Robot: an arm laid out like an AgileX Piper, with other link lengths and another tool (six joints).
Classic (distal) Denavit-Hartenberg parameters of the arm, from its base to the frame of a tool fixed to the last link. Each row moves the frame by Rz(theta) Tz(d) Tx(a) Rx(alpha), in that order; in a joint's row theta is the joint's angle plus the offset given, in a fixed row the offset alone. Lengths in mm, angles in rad.
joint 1: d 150.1, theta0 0, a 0, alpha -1.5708
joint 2: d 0, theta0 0.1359, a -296.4, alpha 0
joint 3: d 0, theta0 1.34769, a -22.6, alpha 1.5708
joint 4: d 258.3, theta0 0, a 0, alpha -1.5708
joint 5: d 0, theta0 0, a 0, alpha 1.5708
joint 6: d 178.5, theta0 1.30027, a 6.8, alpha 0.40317
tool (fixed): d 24.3, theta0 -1.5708, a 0, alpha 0
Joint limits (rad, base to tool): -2.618..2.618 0..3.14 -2.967..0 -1.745..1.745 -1.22..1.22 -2.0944..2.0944
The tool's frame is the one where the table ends.
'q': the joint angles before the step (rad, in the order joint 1, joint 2, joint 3, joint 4, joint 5, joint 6). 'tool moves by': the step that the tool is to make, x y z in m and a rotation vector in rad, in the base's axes. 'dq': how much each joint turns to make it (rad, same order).
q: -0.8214 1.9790 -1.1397 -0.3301 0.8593 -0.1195
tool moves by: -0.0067 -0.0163 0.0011 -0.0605 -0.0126 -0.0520
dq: -0.0289 -0.0001 0.0002 -0.0558 -0.0367 0.0731
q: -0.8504 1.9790 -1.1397 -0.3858 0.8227 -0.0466
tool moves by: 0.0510 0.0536 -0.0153 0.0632 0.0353 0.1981
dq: 0.2009 0.0416 -0.0001 0.0381 0.0206 -0.0303
